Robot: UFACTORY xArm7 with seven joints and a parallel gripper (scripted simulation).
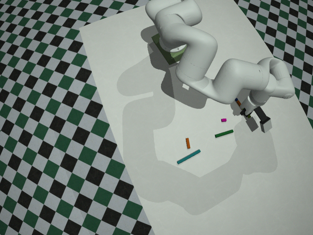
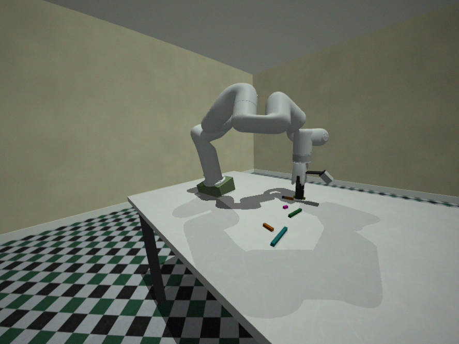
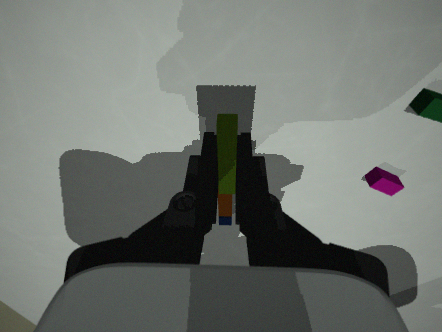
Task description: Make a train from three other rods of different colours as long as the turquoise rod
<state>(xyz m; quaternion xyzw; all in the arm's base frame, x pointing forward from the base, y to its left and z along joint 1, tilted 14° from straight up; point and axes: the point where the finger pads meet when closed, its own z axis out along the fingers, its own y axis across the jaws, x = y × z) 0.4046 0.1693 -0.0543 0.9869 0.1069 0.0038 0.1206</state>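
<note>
Right now the lime rod is 20 mm below my hand. The rest, counted from my hand: magenta rod: 10 mm behind, 110 mm to the right, 30 mm below; green rod: 50 mm ahead, 130 mm to the right, 30 mm below; blue rod: 70 mm behind, 10 mm to the right, 30 mm below.
</note>
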